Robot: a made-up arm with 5 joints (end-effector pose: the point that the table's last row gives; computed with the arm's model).
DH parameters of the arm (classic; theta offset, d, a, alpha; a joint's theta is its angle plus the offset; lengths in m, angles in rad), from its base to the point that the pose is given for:
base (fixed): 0 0.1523 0 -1.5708
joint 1: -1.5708 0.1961 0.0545 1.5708
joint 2: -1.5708 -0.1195 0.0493 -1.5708
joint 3: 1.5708 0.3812 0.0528 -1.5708
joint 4: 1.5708 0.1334 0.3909 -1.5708
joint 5: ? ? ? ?
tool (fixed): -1.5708 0.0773 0 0
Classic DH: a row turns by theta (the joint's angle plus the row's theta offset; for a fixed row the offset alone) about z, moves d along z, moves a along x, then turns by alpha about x.
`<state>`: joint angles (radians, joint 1 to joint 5).
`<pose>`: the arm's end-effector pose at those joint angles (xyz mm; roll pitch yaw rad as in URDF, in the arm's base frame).
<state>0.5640 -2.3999 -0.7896 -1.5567 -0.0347</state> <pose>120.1 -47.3 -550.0 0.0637 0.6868 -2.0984</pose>
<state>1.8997 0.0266 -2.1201 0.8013 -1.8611</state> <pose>-72.9 190.0 -49.3 0.4431 -0.6072 -2.3002</pose>
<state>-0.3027 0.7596 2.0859 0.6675 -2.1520</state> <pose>58.2 49.3 243.7 2.7307 1.4528 2.5124</pose>
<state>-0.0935 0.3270 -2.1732 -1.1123 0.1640</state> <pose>-58.5 -129.4 776.0 0.6823 -1.2189 -2.9745</pose>
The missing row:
joint 5: -1.5708 -0.2181 0.0064 1.5708
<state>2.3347 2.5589 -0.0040 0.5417 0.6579</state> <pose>-134.4 73.0 20.8 0.6010 1.1627 -2.3555</pose>
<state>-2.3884 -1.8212 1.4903 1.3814 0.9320</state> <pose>239.3 168.1 262.5 3.0950 0.3045 1.8927</pose>
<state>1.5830 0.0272 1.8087 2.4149 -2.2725</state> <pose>626.9 -242.9 -0.8 -2.6090 0.1691 -2.2861</pose>
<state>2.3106 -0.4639 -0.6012 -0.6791 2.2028</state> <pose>-333.7 -37.4 -410.2 2.2267 0.8036 -1.8081</pose>
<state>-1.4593 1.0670 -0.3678 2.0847 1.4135</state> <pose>-5.3 668.2 -16.6 -1.0964 0.5467 -0.9155</pose>
